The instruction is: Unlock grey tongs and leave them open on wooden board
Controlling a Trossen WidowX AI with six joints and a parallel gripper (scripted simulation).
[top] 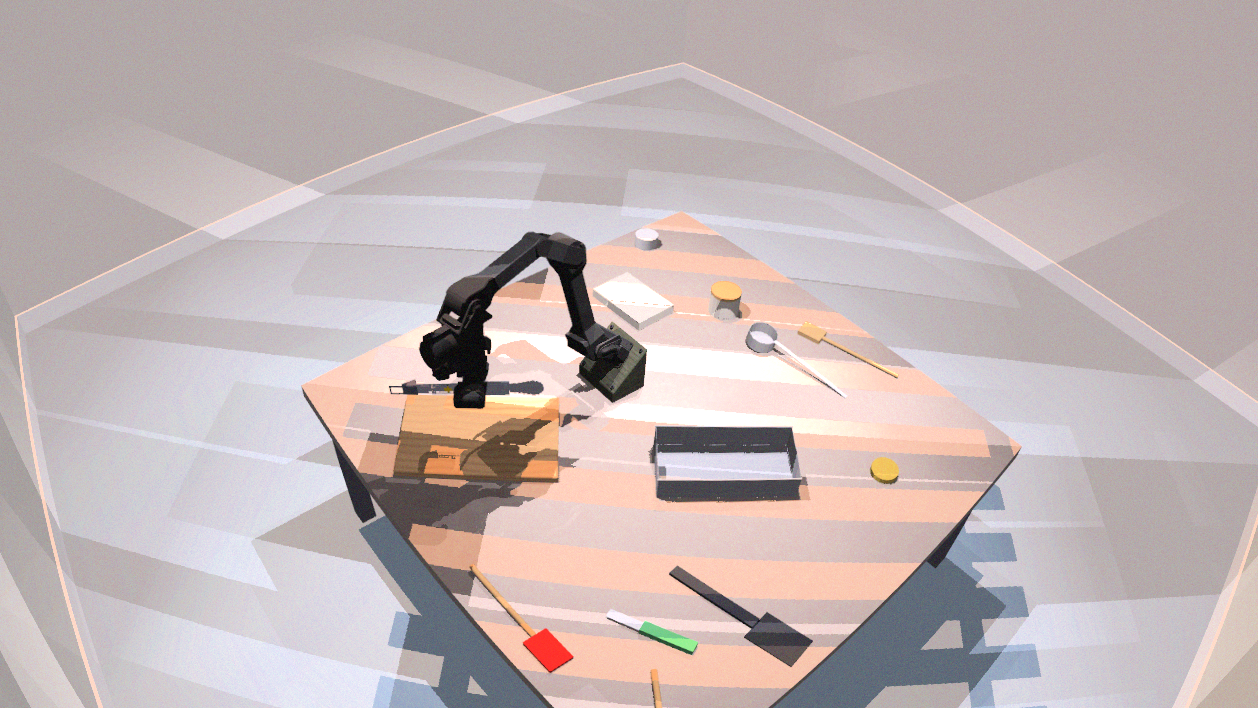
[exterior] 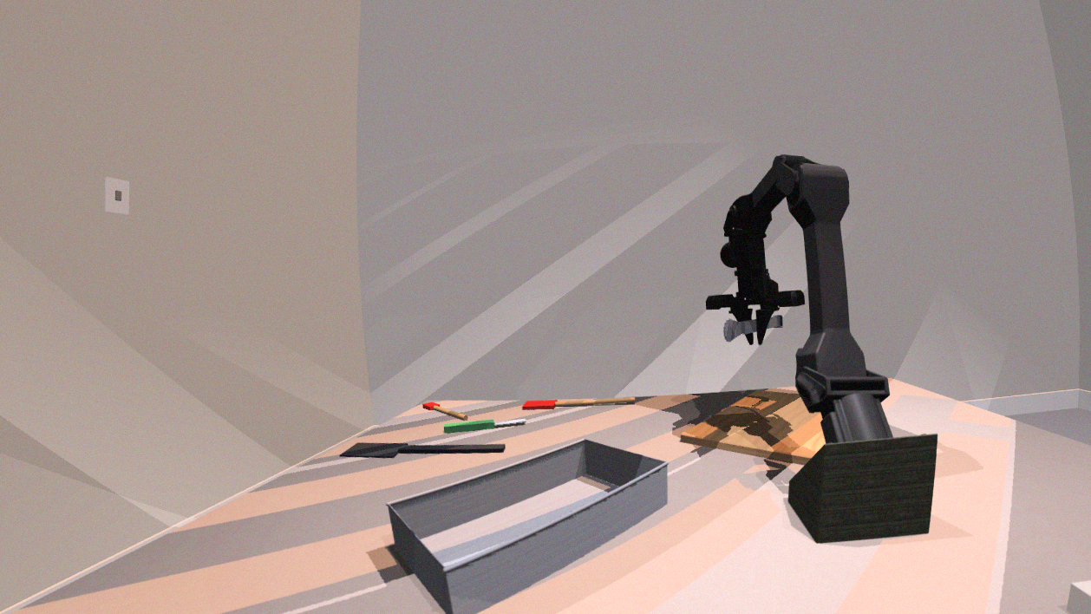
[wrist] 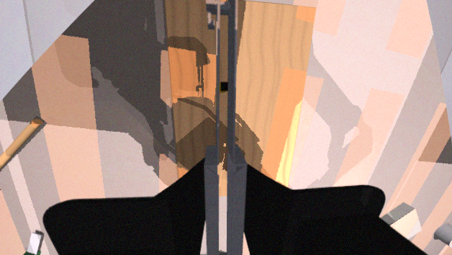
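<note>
Right now my gripper tip is 4 cm past the wooden board, 2 cm to the right of it and 15 cm above it. Also, from my gripper tip: grey roasting tin: 39 cm ahead, 35 cm to the left, 13 cm below; red spatula: 40 cm ahead, 23 cm to the right, 15 cm below; yellow lock piece: 4 cm behind, 4 cm to the right, 4 cm above.
</note>
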